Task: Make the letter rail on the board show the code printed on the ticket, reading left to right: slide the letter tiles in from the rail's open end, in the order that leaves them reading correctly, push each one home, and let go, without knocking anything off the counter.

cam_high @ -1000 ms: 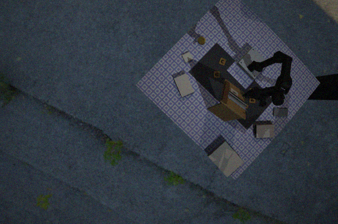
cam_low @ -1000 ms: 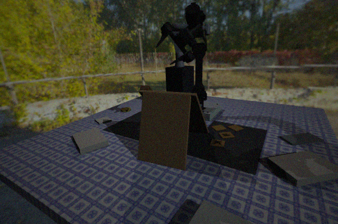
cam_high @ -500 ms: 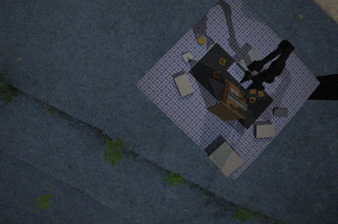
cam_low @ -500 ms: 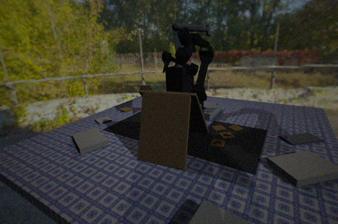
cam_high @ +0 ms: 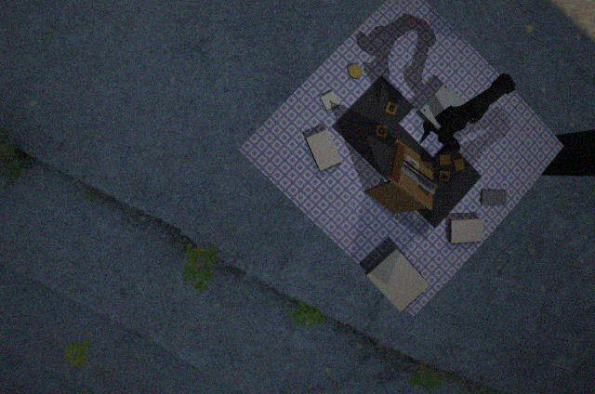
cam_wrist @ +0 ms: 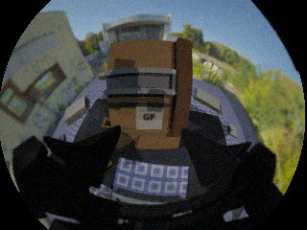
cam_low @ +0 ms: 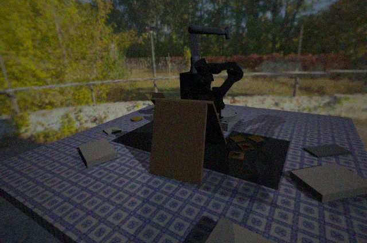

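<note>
Right now my gripper tip is 60 mm past the letter tile marked f, 210 mm to the right of it and 170 mm above it. From my gripper tip the other things lie so: letter tile marked g (60 mm ahead, 190 mm to the right, 170 mm below); then brown letter board (140 mm ahead, 60 mm to the left, 80 mm below); then dark mat (20 mm behind, 20 mm to the right, 170 mm below).
</note>
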